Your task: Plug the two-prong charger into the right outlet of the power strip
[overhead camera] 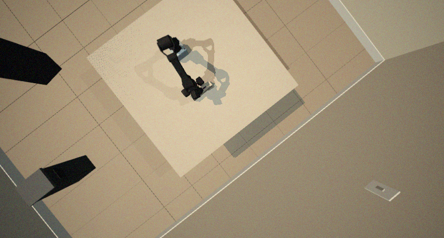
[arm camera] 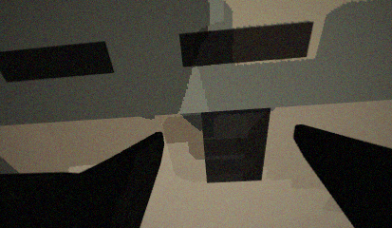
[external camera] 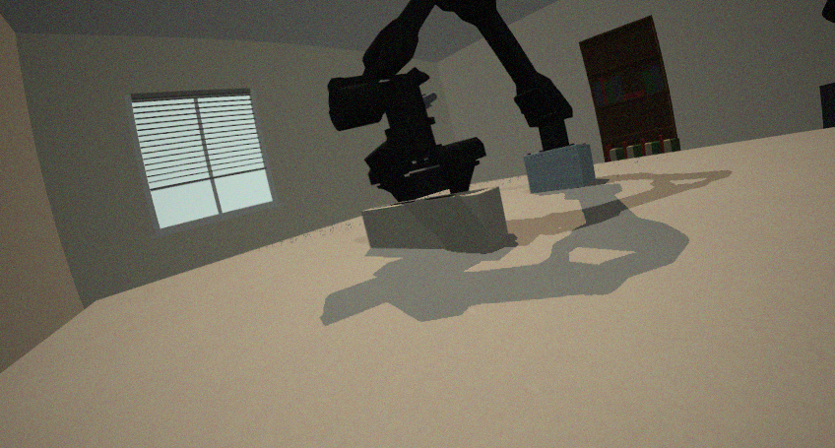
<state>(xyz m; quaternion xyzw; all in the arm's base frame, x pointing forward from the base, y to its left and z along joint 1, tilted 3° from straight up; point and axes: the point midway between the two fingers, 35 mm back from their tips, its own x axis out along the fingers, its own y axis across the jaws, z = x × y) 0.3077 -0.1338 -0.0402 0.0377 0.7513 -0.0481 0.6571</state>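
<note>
The boxy charger is 3 cm ahead of my gripper tip and 1 cm above it.
</note>
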